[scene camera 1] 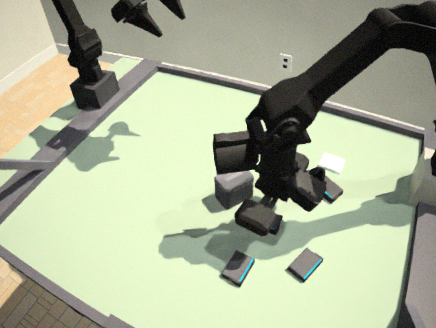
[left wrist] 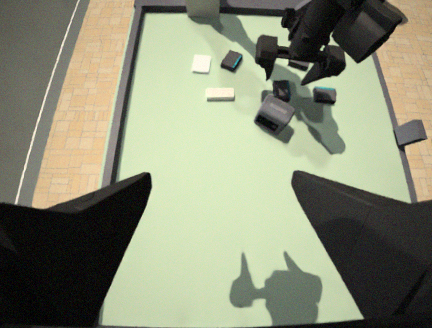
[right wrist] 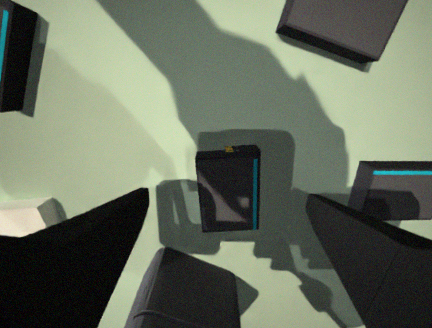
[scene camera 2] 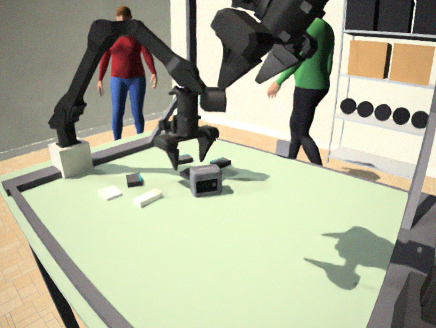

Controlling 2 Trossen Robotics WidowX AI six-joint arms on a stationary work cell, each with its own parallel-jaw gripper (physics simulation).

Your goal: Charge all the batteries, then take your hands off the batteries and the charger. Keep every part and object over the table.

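Where they show: left gripper, fingertip midpoint: (scene camera 1: 172,27) (left wrist: 222,178) (scene camera 2: 240,85); right gripper, fingertip midpoint: (scene camera 1: 271,214) (left wrist: 284,81) (right wrist: 229,198) (scene camera 2: 188,165); left arm's base, link origin: (scene camera 1: 91,78); right arm's base, link origin: (scene camera 2: 68,143).
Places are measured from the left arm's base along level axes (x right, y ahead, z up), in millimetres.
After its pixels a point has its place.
The grey charger (scene camera 1: 234,190) {x 223, y 532, z -30 mm} (scene camera 2: 206,181) {x 177, y 502, z -46 mm} (left wrist: 274,115) {x 183, y 502, z -22 mm} (right wrist: 200,295) {x 210, y 539, z -55 mm} stands on the table. One dark battery (scene camera 2: 185,172) {x 227, y 619, z -72 mm} (left wrist: 281,90) {x 235, y 603, z -72 mm} (right wrist: 227,192) {x 238, y 609, z -72 mm} lies close beside it, contacts pointing away from it, below and between my open right gripper's fingertips (scene camera 2: 189,164) {x 238, y 615, z -54 mm} (left wrist: 285,81) {x 238, y 615, z -54 mm} (right wrist: 228,193) {x 238, y 615, z -54 mm}. Three other batteries with blue stripes lie apart: one battery (scene camera 1: 332,191) {x 122, y 721, z -72 mm} (scene camera 2: 134,180) {x 103, y 695, z -72 mm} (left wrist: 231,60) {x 111, y 705, z -72 mm}, a second battery (scene camera 1: 238,268) {x 362, y 592, z -72 mm} (left wrist: 325,95) {x 355, y 585, z -72 mm} and a third battery (scene camera 1: 306,265) {x 313, y 709, z -72 mm} (left wrist: 298,65) {x 301, y 688, z -75 mm}. My left gripper (scene camera 1: 172,26) {x 42, y 331, z 211 mm} (scene camera 2: 239,84) {x 42, y 331, z 211 mm} (left wrist: 222,178) {x 42, y 331, z 211 mm} is open and empty, high above the table.
A white block (scene camera 2: 148,197) {x 65, y 593, z -72 mm} (left wrist: 220,94) {x 73, y 596, z -72 mm} and a flat white pad (scene camera 1: 332,162) {x 29, y 706, z -78 mm} (scene camera 2: 109,192) {x 24, y 702, z -78 mm} (left wrist: 201,64) {x 27, y 700, z -78 mm} lie near the first separate battery. A raised dark rim (scene camera 2: 55,255) {x -193, y 558, z -67 mm} (left wrist: 120,115) {x -178, y 546, z -67 mm} edges the table. The right arm hides part of the table in scene camera 1.
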